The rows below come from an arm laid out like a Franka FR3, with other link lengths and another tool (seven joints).
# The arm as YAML. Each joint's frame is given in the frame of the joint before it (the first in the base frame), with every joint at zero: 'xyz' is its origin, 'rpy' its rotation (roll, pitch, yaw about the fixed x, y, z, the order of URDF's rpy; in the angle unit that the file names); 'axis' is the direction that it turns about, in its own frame. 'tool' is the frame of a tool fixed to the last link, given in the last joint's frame.
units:
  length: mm
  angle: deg
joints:
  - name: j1
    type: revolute
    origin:
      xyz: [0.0, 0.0, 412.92]
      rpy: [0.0, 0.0, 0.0]
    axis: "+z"
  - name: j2
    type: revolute
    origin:
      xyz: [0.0, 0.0, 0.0]
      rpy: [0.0, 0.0, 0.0]
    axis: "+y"
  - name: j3
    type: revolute
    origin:
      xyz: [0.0, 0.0, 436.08]
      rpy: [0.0, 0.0, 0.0]
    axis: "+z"
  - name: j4
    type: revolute
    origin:
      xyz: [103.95, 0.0, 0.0]
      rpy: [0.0, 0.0, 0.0]
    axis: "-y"
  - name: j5
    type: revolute
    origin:
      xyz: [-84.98, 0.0, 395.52]
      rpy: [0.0, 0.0, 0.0]
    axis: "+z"
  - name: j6
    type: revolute
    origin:
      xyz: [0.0, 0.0, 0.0]
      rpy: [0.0, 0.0, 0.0]
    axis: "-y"
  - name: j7
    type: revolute
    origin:
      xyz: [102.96, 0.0, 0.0]
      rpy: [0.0, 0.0, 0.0]
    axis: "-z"
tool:
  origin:
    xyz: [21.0, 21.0, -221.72]
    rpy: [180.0, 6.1, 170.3]
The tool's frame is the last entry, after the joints.
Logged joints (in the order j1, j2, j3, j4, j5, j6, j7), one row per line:
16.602 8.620 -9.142 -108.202 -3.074 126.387 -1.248
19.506 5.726 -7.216 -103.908 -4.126 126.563 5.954
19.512 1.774 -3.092 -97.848 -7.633 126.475 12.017
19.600 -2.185 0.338 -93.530 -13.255 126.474 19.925
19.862 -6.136 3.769 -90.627 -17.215 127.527 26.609
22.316 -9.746 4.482 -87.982 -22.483 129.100 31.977
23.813 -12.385 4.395 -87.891 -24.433 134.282 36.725
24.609 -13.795 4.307 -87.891 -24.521 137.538 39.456
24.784 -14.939 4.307 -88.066 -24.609 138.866 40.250
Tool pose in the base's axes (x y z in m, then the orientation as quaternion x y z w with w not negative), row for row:
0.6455 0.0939 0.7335 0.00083 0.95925 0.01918 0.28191
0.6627 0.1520 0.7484 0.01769 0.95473 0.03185 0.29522
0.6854 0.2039 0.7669 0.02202 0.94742 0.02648 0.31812
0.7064 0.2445 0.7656 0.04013 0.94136 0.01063 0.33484
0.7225 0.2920 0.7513 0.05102 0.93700 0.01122 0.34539
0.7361 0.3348 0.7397 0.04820 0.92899 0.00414 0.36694
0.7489 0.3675 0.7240 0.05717 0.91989 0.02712 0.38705
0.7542 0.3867 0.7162 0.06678 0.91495 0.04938 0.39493
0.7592 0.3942 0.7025 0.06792 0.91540 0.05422 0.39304
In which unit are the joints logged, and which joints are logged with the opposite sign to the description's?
The joints are logged in degrees. Opposite sign: j2.
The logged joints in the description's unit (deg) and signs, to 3 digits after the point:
16.602 -8.620 -9.142 -108.202 -3.074 126.387 -1.248
19.506 -5.726 -7.216 -103.908 -4.126 126.563 5.954
19.512 -1.774 -3.092 -97.848 -7.633 126.475 12.017
19.600 2.185 0.338 -93.530 -13.255 126.474 19.925
19.862 6.136 3.769 -90.627 -17.215 127.527 26.609
22.316 9.746 4.482 -87.982 -22.483 129.100 31.977
23.813 12.385 4.395 -87.891 -24.433 134.282 36.725
24.609 13.795 4.307 -87.891 -24.521 137.538 39.456
24.784 14.939 4.307 -88.066 -24.609 138.866 40.250

